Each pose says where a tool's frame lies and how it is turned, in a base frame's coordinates. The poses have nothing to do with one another.
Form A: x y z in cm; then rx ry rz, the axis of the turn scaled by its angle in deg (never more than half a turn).
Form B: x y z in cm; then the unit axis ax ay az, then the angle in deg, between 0 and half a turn. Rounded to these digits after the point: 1 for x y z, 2 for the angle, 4 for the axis.
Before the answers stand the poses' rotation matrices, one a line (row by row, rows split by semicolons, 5 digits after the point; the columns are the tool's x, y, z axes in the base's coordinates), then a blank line. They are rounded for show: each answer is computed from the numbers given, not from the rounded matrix.
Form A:
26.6 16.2 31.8 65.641 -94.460 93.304
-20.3 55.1 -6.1 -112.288 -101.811 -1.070
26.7 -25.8 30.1 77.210 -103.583 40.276
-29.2 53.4 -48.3 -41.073 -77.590 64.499
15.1 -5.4 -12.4 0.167 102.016 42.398
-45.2 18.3 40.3 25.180 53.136 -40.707
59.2 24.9 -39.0 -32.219 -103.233 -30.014
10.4 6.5 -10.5 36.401 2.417 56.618
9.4 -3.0 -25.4 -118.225 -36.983 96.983
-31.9 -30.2 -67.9 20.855 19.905 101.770
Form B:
-0.48589 -0.85542 0.17933; -0.18985 -0.09698 -0.97701; 0.85315 -0.50877 -0.11528
0.15198 0.93855 -0.30989; 0.93183 -0.03152 0.36153; 0.32955 -0.34371 -0.87935
-0.15410 -0.95653 -0.24760; -0.53802 0.29142 -0.79095; 0.82872 0.01133 -0.55954
-0.13624 -0.20434 -0.96937; 0.91572 0.34739 -0.20193; 0.37802 -0.91518 0.13979
-0.34981 -0.35765 0.86587; 0.36141 0.80119 0.47694; -0.86430 0.47977 -0.15100
0.40171 0.71850 0.56779; -0.36118 0.69406 -0.62276; -0.84154 0.04509 0.53831
-0.26476 0.61151 -0.74562; 0.11642 0.78783 0.60479; 0.95726 0.07332 -0.27978
0.56467 -0.76387 0.31250; 0.78772 0.38584 -0.48023; 0.24626 0.51733 0.81959
0.16309 0.10199 -0.98133; 0.57732 -0.81644 0.01109; -0.80007 -0.56835 -0.19203
-0.22241 -0.87871 0.42237; 0.97309 -0.22681 0.04054; 0.06017 0.42002 0.90552

26.6 16.2 31.8 0.4432 -0.6378 0.6300 148.11
-20.3 55.1 -6.1 -0.7408 -0.6717 -0.0071 151.58
26.7 -25.8 30.1 0.5706 -0.7654 0.2976 135.33
-29.2 53.4 -48.3 -0.3770 -0.7122 0.5921 108.94
15.1 -5.4 -12.4 0.0015 0.9234 0.3838 110.48
-45.2 18.3 40.3 0.3521 0.7430 -0.5692 71.52
59.2 24.9 -39.0 -0.2871 -0.9198 -0.2674 112.23
10.4 6.5 -10.5 0.5404 0.0359 0.8406 67.35
9.4 -3.0 -25.4 -0.7515 -0.2351 0.6165 157.32
-31.9 -30.2 -67.9 0.1972 0.1882 0.9621 105.77

